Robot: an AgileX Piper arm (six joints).
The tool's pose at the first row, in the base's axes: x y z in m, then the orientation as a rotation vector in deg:
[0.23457, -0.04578, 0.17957, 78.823, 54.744, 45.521]
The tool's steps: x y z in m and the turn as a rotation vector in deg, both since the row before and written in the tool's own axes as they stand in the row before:
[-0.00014, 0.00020, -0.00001, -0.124, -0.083, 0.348]
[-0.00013, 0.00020, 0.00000, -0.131, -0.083, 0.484]
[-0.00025, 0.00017, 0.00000, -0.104, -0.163, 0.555]
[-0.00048, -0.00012, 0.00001, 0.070, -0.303, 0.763]
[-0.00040, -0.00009, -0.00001, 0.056, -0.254, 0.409]
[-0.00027, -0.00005, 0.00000, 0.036, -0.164, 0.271]
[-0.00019, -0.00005, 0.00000, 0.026, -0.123, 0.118]
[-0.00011, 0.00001, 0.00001, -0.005, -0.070, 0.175]
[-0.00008, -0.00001, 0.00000, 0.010, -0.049, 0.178]
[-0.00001, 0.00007, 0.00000, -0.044, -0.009, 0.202]
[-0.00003, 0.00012, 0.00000, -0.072, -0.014, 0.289]
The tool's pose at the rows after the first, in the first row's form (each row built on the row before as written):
[0.23452, -0.04589, 0.17978, 78.939, 54.400, 45.767]
[0.23448, -0.04600, 0.17999, 79.126, 53.967, 46.117]
[0.23438, -0.04622, 0.18018, 79.398, 53.440, 46.450]
[0.23417, -0.04666, 0.18009, 79.977, 52.763, 46.768]
[0.23398, -0.04702, 0.18002, 80.329, 52.338, 46.861]
[0.23386, -0.04726, 0.17998, 80.560, 52.059, 46.926]
[0.23377, -0.04743, 0.17994, 80.685, 51.903, 46.911]
[0.23373, -0.04753, 0.17995, 80.798, 51.735, 46.990]
[0.23369, -0.04760, 0.17994, 80.920, 51.589, 47.082]
[0.23369, -0.04761, 0.18001, 80.996, 51.430, 47.242]
[0.23368, -0.04764, 0.18013, 81.097, 51.196, 47.473]

